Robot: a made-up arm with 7 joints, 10 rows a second.
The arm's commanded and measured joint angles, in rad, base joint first. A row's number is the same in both.
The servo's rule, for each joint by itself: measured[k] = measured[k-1] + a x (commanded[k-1-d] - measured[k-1]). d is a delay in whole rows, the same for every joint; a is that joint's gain. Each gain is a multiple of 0.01, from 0.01 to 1. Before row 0 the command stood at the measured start. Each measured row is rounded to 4 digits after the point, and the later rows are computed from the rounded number. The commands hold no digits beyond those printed.
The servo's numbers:
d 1
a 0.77 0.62 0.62 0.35 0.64 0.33 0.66
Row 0, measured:
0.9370 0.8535 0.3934 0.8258 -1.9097 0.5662 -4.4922
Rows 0 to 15, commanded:
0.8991 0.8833 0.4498 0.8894 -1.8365 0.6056 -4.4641
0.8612 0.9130 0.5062 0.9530 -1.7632 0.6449 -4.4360
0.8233 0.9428 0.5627 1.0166 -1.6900 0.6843 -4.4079
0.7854 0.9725 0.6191 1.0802 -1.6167 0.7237 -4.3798
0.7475 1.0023 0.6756 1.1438 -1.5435 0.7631 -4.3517
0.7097 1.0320 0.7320 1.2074 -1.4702 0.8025 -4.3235
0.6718 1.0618 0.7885 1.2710 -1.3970 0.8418 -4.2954
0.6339 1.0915 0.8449 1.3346 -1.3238 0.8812 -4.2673
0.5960 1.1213 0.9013 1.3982 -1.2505 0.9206 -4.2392
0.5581 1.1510 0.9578 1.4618 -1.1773 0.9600 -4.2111
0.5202 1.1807 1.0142 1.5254 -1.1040 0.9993 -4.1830
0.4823 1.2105 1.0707 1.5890 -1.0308 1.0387 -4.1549
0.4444 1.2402 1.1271 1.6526 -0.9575 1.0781 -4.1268
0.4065 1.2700 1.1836 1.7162 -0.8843 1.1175 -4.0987
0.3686 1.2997 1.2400 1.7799 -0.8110 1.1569 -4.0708
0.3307 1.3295 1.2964 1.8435 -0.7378 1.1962 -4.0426
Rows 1 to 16, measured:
0.9370 0.8535 0.3934 0.8258 -1.9097 0.5662 -4.4922
0.9078 0.8720 0.4284 0.8481 -1.8629 0.5792 -4.4737
0.8719 0.8974 0.4766 0.8848 -1.7991 0.6009 -4.4488
0.8345 0.9255 0.5300 0.9309 -1.7293 0.6284 -4.4218
0.7967 0.9546 0.5852 0.9832 -1.6572 0.6598 -4.3941
0.7588 0.9842 0.6412 1.0394 -1.5844 0.6939 -4.3661
0.7210 1.0138 0.6975 1.0982 -1.5113 0.7297 -4.3380
0.6831 1.0436 0.7539 1.1587 -1.4381 0.7667 -4.3099
0.6452 1.0733 0.8103 1.2203 -1.3649 0.8045 -4.2818
0.6073 1.1031 0.8667 1.2826 -1.2917 0.8428 -4.2537
0.5694 1.1328 0.9232 1.3453 -1.2185 0.8815 -4.2256
0.5315 1.1625 0.9796 1.4083 -1.1452 0.9204 -4.1975
0.4936 1.1923 1.0361 1.4715 -1.0720 0.9594 -4.1694
0.4557 1.2220 1.0925 1.5349 -0.9987 0.9986 -4.1413
0.4178 1.2518 1.1490 1.5984 -0.9255 1.0378 -4.1132
0.3799 1.2815 1.2054 1.6619 -0.8522 1.0771 -4.0852

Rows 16 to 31, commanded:
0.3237 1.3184 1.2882 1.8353 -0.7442 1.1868 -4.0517
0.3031 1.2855 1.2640 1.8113 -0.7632 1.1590 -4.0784
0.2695 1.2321 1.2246 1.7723 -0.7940 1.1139 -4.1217
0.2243 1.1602 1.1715 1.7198 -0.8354 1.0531 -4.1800
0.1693 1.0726 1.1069 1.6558 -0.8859 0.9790 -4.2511
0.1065 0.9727 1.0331 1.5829 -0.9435 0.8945 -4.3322
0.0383 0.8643 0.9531 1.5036 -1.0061 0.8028 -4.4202
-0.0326 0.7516 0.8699 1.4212 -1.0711 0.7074 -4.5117
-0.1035 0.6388 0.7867 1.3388 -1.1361 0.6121 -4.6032
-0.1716 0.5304 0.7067 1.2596 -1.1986 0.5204 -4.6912
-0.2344 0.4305 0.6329 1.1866 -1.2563 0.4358 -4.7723
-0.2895 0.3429 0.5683 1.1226 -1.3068 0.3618 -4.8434
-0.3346 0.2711 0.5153 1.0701 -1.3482 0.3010 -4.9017
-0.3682 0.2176 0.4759 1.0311 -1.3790 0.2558 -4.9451
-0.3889 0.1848 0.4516 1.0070 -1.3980 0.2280 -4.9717
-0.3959 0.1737 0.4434 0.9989 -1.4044 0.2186 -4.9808
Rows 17 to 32, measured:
0.3420 1.3113 1.2618 1.7255 -0.7790 1.1164 -4.0571
0.3279 1.3157 1.2782 1.7639 -0.7567 1.1396 -4.0535
0.3088 1.2970 1.2694 1.7805 -0.7609 1.1460 -4.0699
0.2785 1.2568 1.2416 1.7776 -0.7821 1.1354 -4.1041
0.2368 1.1969 1.1981 1.7574 -0.8162 1.1082 -4.1542
0.1848 1.1198 1.1416 1.7218 -0.8608 1.0656 -4.2182
0.1245 1.0286 1.0743 1.6732 -0.9137 1.0091 -4.2934
0.0581 0.9267 0.9992 1.6138 -0.9728 0.9410 -4.3771
-0.0117 0.8181 0.9190 1.5464 -1.0357 0.8639 -4.4659
-0.0824 0.7069 0.8370 1.4737 -1.1000 0.7808 -4.5565
-0.1511 0.5975 0.7562 1.3988 -1.1631 0.6949 -4.6454
-0.2152 0.4940 0.6798 1.3245 -1.2227 0.6094 -4.7292
-0.2724 0.4003 0.6107 1.2538 -1.2765 0.5277 -4.8046
-0.3203 0.3202 0.5516 1.1895 -1.3224 0.4529 -4.8687
-0.3572 0.2566 0.5047 1.1341 -1.3586 0.3879 -4.9191
-0.3816 0.2121 0.4718 1.0896 -1.3838 0.3351 -4.9538

